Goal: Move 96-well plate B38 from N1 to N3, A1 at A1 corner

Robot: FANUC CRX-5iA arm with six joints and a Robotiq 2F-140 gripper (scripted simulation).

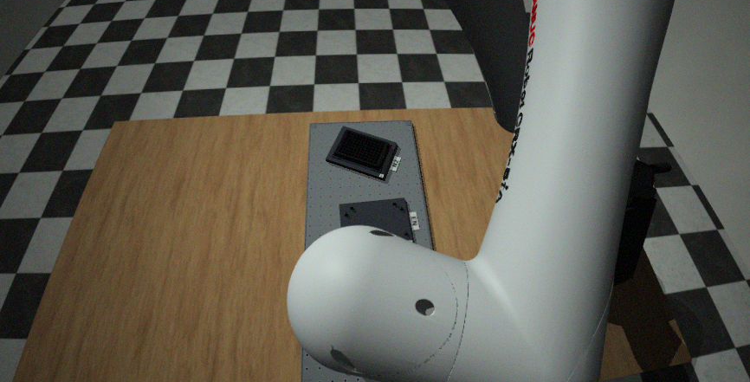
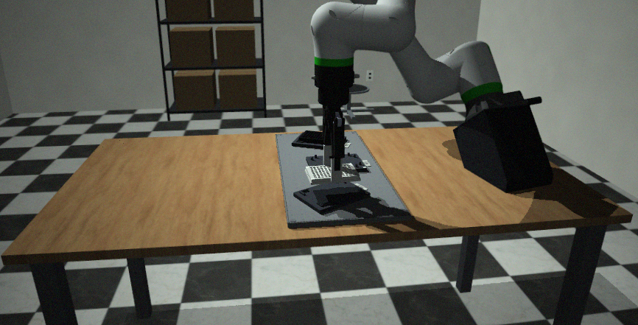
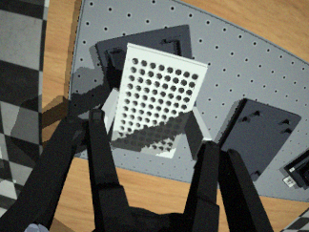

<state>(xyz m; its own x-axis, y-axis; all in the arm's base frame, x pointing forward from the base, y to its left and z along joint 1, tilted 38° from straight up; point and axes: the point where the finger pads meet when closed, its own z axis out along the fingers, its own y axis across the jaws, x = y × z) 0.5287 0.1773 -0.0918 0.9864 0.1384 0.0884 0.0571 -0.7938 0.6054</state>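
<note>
My gripper is now 21 cm to the left of the landing nest N3, 8 cm above it and 5 cm past it. Also, from my hand: white 96-well plate B38: 2 cm below; then plate nest N1: 8 cm below; then N1 label: 9 cm below, 9 cm behind, 5 cm to the right.
</note>
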